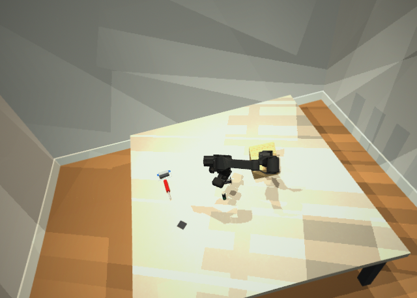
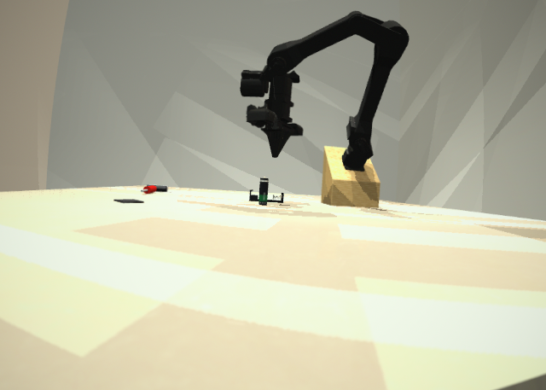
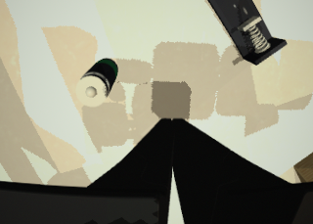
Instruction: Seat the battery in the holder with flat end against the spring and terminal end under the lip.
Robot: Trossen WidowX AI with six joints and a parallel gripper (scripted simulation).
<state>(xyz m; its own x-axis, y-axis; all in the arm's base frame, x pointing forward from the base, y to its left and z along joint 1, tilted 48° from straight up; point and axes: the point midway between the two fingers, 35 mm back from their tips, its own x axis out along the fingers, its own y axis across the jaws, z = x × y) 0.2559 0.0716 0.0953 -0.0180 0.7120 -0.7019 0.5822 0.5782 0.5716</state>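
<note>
Right now my gripper tip is 2 cm short of the battery, 4 cm to the right of it and 9 cm above it. Also, from my gripper tip: red screwdriver (36 cm ahead, 9 cm to the right, 11 cm below).
</note>
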